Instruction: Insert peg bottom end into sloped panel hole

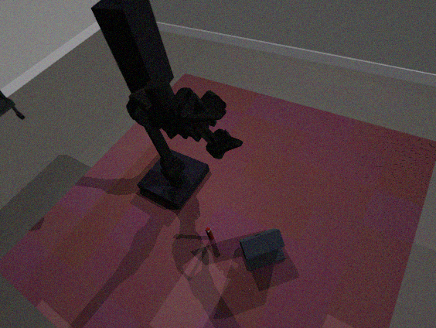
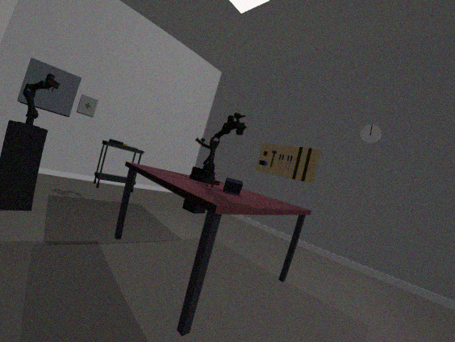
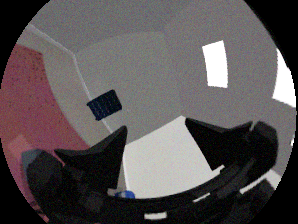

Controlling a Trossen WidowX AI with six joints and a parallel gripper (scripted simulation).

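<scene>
Now: gripper tip 53 cm above the red peg, 15 cm past it and 2 cm to the left of it. From my gripper tip the other things lie so: sloped grey panel: 54 cm below, 3 cm ahead, 1 cm to the left.
</scene>
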